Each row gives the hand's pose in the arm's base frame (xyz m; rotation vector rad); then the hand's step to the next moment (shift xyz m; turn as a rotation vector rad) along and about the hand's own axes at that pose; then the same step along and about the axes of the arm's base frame.
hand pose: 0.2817 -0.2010 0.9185 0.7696 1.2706 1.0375
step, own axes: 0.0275 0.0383 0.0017 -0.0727 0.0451 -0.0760
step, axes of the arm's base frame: -0.0059 0.0398 0.0247 -0.0820 -0.0570 0.0559
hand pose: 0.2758 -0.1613 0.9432 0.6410 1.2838 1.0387
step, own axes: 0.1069 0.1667 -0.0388 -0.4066 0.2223 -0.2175
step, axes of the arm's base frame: -0.0853 0.1608 0.0871 -0.2505 -0.2995 0.3311
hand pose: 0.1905 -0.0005 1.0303 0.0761 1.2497 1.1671
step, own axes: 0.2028 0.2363 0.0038 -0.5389 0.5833 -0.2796
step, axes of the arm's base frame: -0.1759 0.2569 0.0064 -0.5096 -0.2575 0.6188
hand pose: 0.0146 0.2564 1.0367 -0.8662 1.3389 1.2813
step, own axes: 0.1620 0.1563 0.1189 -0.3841 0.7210 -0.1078
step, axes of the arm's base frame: -0.1587 0.1667 -0.1088 -0.6386 -0.0434 0.5189
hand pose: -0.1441 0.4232 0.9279 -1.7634 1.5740 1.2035
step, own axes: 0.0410 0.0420 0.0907 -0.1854 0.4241 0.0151
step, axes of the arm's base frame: -0.0684 0.0434 -0.0715 -0.4004 0.0174 0.2320
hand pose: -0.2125 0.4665 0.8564 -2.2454 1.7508 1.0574
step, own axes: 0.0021 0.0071 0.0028 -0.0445 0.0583 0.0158
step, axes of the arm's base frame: -0.0074 -0.0027 -0.0010 -0.0631 0.0244 0.0325
